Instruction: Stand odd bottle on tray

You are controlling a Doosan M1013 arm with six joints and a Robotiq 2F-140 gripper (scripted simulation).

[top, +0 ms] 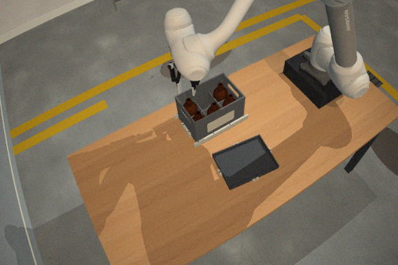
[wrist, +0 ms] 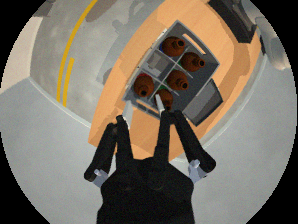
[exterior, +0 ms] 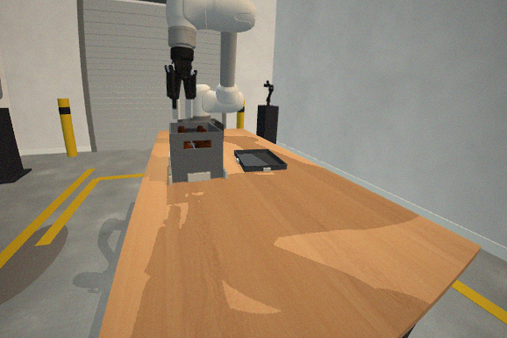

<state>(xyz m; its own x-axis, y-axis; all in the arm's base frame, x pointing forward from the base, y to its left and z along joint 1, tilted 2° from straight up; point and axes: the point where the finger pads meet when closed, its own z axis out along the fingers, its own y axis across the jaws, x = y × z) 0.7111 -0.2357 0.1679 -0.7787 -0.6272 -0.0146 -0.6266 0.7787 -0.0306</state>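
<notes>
The grey crate lies 170 mm below my hand, 90 mm behind it and 50 mm to the left of it. From my hand the other things lie so: dark tray (350 mm to the left, 240 mm below, 50 mm behind); glass bottle (160 mm below, 90 mm to the left, 80 mm behind).
</notes>
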